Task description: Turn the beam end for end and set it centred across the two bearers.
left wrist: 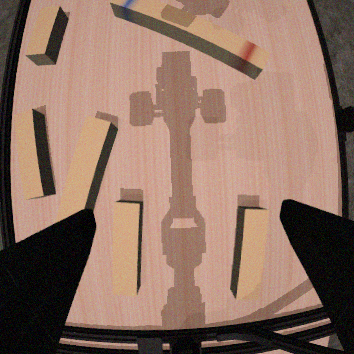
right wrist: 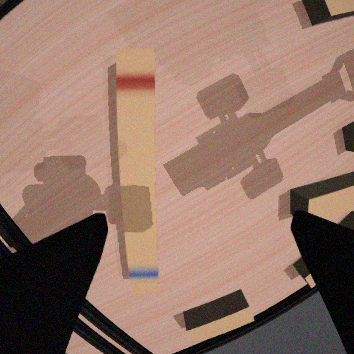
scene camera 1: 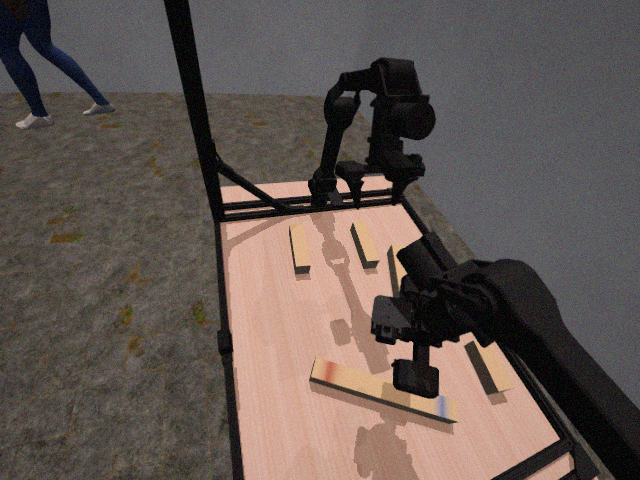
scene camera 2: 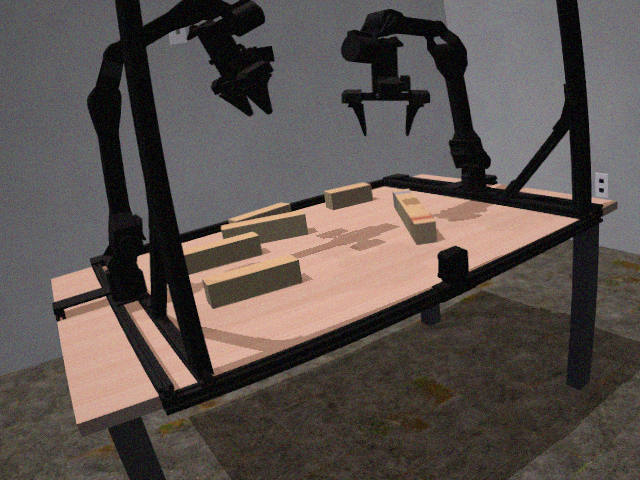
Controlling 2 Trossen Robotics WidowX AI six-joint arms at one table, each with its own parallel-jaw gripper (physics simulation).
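Places are measured from the left arm's base along level axes (x back, y right, z up), in centimetres.
Where they show: left gripper, fingertip midpoint: (left wrist: 188,214) (scene camera 1: 375,207) (scene camera 2: 260,114); right gripper, fingertip midpoint: (right wrist: 201,222) (scene camera 2: 386,136); left arm's base, origin of the base link: (left wrist: 185,348) (scene camera 1: 318,201) (scene camera 2: 129,297); right arm's base, origin of the base link: (scene camera 2: 475,189).
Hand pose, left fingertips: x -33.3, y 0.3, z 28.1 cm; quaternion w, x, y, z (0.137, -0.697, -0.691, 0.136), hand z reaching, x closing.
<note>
Things, the pixels of their centre, and the offset from my left fingertips.
- beam, body centre: (right wrist: 139,185) (left wrist: 186,28) (scene camera 2: 412,213) (scene camera 1: 382,390) dz -27.8, dx -32.1, dy +3.4 cm
- long loose block, body centre: (left wrist: 86,173) (right wrist: 342,192) (scene camera 2: 264,229) (scene camera 1: 400,273) dz -27.5, dx -3.6, dy -16.6 cm
- second loose block, body centre: (left wrist: 33,154) (right wrist: 333,248) (scene camera 2: 261,219) dz -27.8, dx -8.1, dy -28.2 cm
- third loose block, body centre: (right wrist: 217,316) (left wrist: 47,35) (scene camera 2: 348,195) (scene camera 1: 487,365) dz -27.7, dx -34.9, dy -27.0 cm
The beam (scene camera 1: 361,383) (scene camera 2: 419,207) (left wrist: 210,37) (right wrist: 136,160) lies flat on the table, apart from the bearers, with a red band near one end and a blue band near the other. In scene camera 1 red is at the left. One bearer (scene camera 1: 299,249) (scene camera 2: 253,281) (left wrist: 251,252) and another bearer (scene camera 1: 364,243) (scene camera 2: 224,253) (left wrist: 127,247) stand roughly parallel with a gap between. My left gripper (scene camera 1: 376,204) (scene camera 2: 261,113) (left wrist: 188,214) is open and empty, above the bearers' end of the table. My right gripper (scene camera 2: 386,135) (right wrist: 201,222) is open and empty, above the beam; its fingertips are hidden in scene camera 1.
A long loose block (scene camera 2: 266,227) (left wrist: 87,165) (right wrist: 332,200) lies beside the bearers. A second loose block (scene camera 2: 261,211) (left wrist: 30,155) and a third loose block (scene camera 1: 491,366) (scene camera 2: 348,196) (left wrist: 45,35) lie near the table's frame rail. A black post (scene camera 2: 155,180) crosses scene camera 2.
</note>
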